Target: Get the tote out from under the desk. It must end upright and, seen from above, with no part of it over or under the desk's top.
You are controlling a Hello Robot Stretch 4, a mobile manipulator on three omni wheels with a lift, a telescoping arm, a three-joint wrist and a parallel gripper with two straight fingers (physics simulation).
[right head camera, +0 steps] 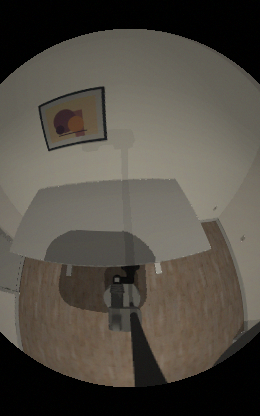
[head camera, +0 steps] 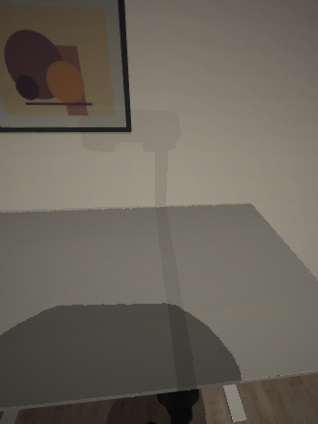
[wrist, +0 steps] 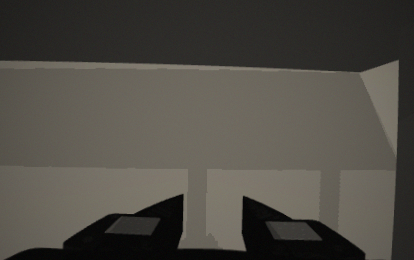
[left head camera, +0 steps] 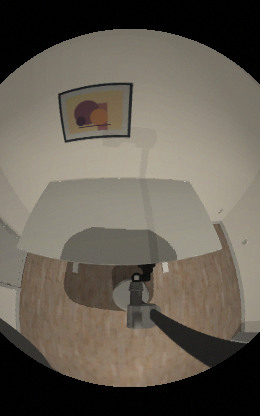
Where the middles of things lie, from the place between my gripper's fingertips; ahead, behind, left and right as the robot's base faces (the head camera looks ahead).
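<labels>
My gripper: far below the framed picture (head camera: 71, 71), a long way to the right of it, well short of it.
</labels>
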